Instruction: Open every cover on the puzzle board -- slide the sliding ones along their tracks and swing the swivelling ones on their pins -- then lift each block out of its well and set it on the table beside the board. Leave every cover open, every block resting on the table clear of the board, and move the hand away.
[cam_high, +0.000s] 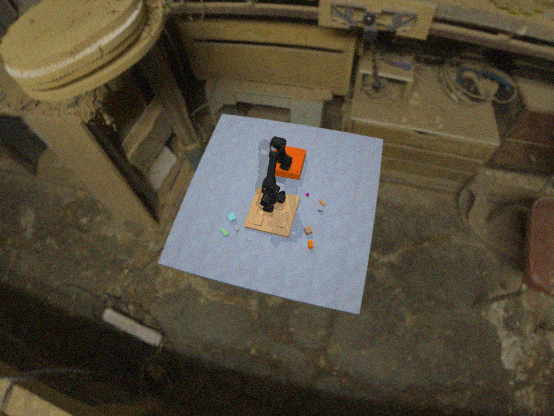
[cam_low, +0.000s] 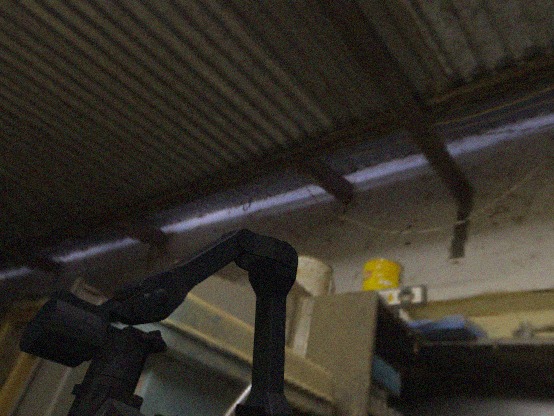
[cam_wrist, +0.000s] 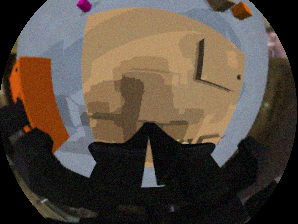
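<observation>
My gripper tip is 3 cm short of the tan puzzle board and 2 cm to the right of it. Also, from my gripper tip: magenta piece 18 cm to the left, 16 cm behind, 1 cm below; then brown block 29 cm to the left, 8 cm ahead; then cyan block 21 cm to the right, 19 cm ahead, 1 cm below.
</observation>
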